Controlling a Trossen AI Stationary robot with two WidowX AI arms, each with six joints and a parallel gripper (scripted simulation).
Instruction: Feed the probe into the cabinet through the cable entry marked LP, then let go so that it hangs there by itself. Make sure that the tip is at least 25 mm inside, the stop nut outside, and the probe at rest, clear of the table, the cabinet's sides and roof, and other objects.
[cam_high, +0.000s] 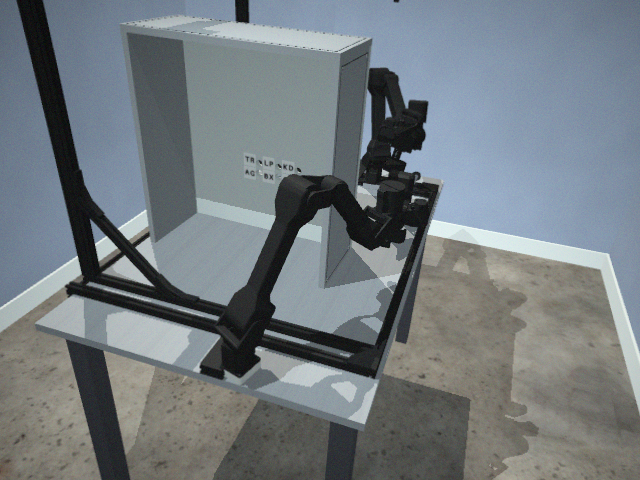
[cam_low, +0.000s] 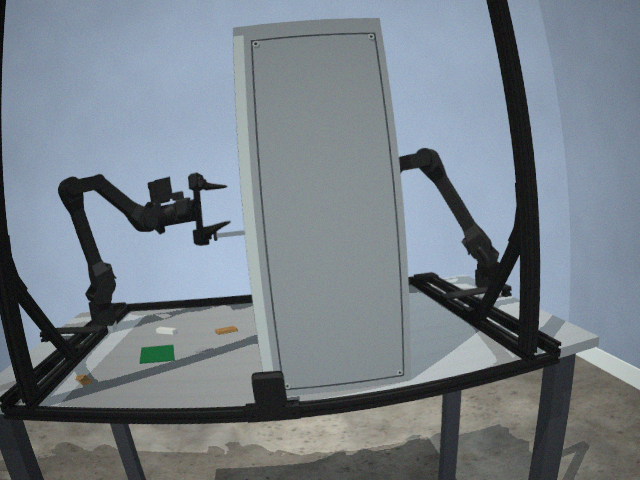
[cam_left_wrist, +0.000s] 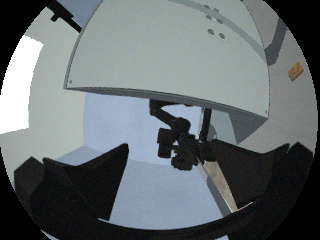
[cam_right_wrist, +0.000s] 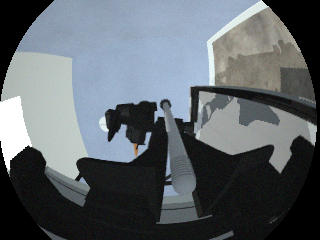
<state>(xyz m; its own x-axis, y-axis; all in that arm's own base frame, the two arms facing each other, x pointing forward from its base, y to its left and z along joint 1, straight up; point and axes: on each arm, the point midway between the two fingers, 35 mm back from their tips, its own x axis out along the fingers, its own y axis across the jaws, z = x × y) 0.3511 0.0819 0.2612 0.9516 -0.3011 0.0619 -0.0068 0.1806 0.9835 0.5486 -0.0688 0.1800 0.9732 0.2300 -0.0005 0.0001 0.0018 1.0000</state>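
My left gripper is now 70 mm short of the rod, 80 mm to the left of it and 80 mm above it. The rest, counted from my left hand: white block: 170 mm behind, 140 mm to the left, 280 mm below; green patch: 340 mm behind, 130 mm to the left, 280 mm below; LP label: 330 mm behind, 130 mm to the right, 70 mm below.
Right now the rod is 80 mm to the left of my right hand. Round my right hand: white block (240 mm behind, 300 mm to the left, 190 mm below); green patch (410 mm behind, 290 mm to the left, 200 mm below); LP label (390 mm behind, 30 mm to the left, 20 mm above).
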